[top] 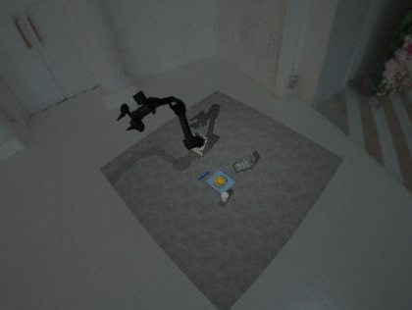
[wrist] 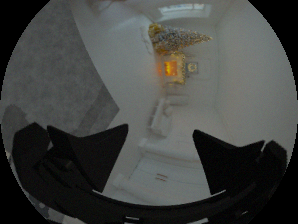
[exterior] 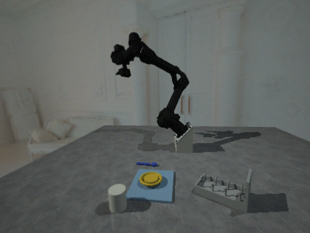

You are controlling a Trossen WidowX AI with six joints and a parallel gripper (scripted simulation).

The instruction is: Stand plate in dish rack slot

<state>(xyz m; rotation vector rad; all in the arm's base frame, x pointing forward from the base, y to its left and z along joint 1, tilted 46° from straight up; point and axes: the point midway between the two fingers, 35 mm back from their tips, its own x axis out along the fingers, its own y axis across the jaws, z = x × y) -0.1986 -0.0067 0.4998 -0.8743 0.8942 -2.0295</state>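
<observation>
Now: gripper tip 490 mm short of the plate, 270 mm to the right of it and 410 mm above it. The rest, counted from my gripper tip: grey dish rack: 520 mm ahead, 480 mm to the left, 400 mm below; then cream cup: 590 mm ahead, 200 mm to the left, 400 mm below.
</observation>
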